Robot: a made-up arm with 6 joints. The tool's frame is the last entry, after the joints.
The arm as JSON. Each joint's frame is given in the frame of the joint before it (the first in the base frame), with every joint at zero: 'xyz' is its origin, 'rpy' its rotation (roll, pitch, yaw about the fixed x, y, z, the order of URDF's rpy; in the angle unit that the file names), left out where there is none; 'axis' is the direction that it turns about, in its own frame. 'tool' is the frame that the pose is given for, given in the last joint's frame.
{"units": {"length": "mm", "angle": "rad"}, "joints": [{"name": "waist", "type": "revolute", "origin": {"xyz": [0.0, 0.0, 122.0]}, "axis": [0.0, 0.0, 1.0]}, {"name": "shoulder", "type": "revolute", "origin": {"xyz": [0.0, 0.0, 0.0]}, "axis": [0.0, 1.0, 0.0]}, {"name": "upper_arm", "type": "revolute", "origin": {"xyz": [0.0, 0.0, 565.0]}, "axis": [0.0, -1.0, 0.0]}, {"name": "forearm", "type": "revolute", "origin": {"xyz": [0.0, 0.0, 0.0]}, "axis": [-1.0, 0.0, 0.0]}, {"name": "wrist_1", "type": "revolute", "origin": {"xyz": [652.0, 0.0, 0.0]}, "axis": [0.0, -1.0, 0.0]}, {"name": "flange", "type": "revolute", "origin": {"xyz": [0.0, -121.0, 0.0]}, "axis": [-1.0, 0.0, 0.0]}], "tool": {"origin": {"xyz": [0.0, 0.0, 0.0]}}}
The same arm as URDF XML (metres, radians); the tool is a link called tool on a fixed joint. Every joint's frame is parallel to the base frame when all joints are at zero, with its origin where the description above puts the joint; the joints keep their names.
<robot name="arm">
  <joint name="waist" type="continuous">
    <parent link="base_link"/>
    <child link="link1"/>
    <origin xyz="0 0 0.122"/>
    <axis xyz="0 0 1"/>
  </joint>
  <joint name="shoulder" type="continuous">
    <parent link="link1"/>
    <child link="link2"/>
    <origin xyz="0 0 0"/>
    <axis xyz="0 1 0"/>
  </joint>
  <joint name="upper_arm" type="continuous">
    <parent link="link2"/>
    <child link="link3"/>
    <origin xyz="0 0 0.565"/>
    <axis xyz="0 -1 0"/>
  </joint>
  <joint name="forearm" type="continuous">
    <parent link="link3"/>
    <child link="link4"/>
    <origin xyz="0 0 0"/>
    <axis xyz="-1 0 0"/>
  </joint>
  <joint name="wrist_1" type="continuous">
    <parent link="link4"/>
    <child link="link5"/>
    <origin xyz="0.652 0 0"/>
    <axis xyz="0 -1 0"/>
  </joint>
  <joint name="flange" type="continuous">
    <parent link="link5"/>
    <child link="link6"/>
    <origin xyz="0 -0.121 0"/>
    <axis xyz="-1 0 0"/>
  </joint>
  <joint name="tool_joint" type="fixed">
    <parent link="link6"/>
    <child link="tool"/>
    <origin xyz="0 0 0"/>
  </joint>
  <link name="base_link"/>
  <link name="link1"/>
  <link name="link2"/>
  <link name="link3"/>
  <link name="link4"/>
  <link name="link5"/>
  <link name="link6"/>
  <link name="tool"/>
</robot>

